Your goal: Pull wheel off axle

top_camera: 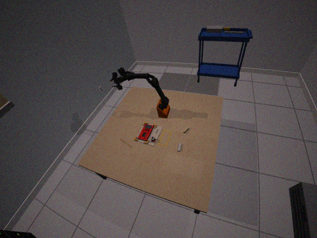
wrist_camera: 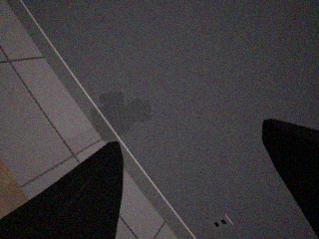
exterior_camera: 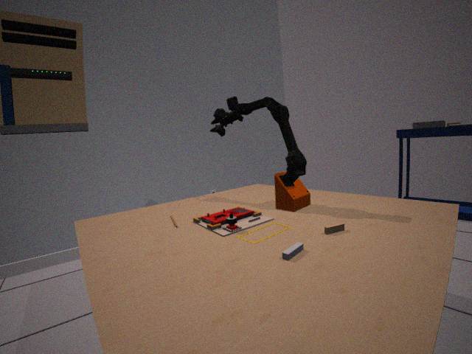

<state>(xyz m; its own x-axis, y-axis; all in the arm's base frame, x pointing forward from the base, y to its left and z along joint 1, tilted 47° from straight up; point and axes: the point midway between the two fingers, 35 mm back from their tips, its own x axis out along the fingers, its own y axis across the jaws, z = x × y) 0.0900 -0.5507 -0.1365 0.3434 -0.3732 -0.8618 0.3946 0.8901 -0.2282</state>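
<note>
Right now my gripper tip is 290 mm short of the wheel, 540 mm to the right of it and 400 mm above it. Round my gripper tip: grey block (290 mm ahead, 820 mm to the left, 430 mm below); brown block (80 mm ahead, 830 mm to the left, 430 mm below); thin stick (400 mm ahead, 270 mm to the left, 430 mm below).
</note>
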